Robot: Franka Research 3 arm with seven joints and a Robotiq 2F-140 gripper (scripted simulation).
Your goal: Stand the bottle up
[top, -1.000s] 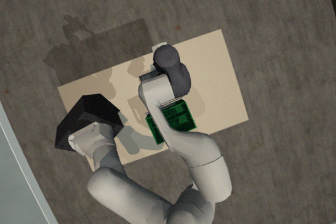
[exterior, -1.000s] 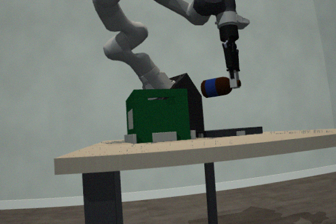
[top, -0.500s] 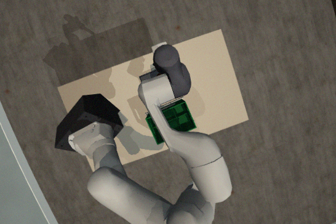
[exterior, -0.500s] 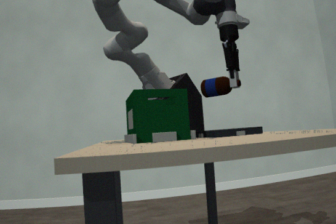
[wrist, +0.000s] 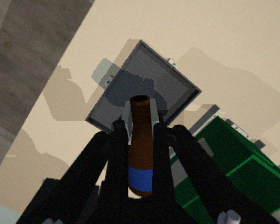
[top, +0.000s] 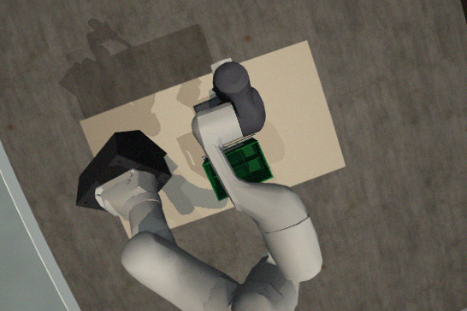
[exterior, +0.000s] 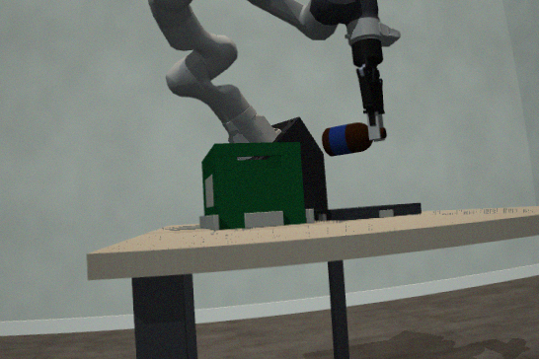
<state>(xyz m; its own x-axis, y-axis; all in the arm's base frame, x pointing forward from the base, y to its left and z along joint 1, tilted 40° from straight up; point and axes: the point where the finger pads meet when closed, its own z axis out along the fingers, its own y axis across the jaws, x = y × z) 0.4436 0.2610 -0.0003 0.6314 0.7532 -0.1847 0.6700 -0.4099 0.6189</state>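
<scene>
The bottle lies 4 cm behind my hand, 4 cm to the right of it and 2 cm below it. From my hand the other things lie so: dark grey tray (5 cm behind, 4 cm to the right, 20 cm below); green crate (7 cm behind, 31 cm to the right, 13 cm below).
</scene>
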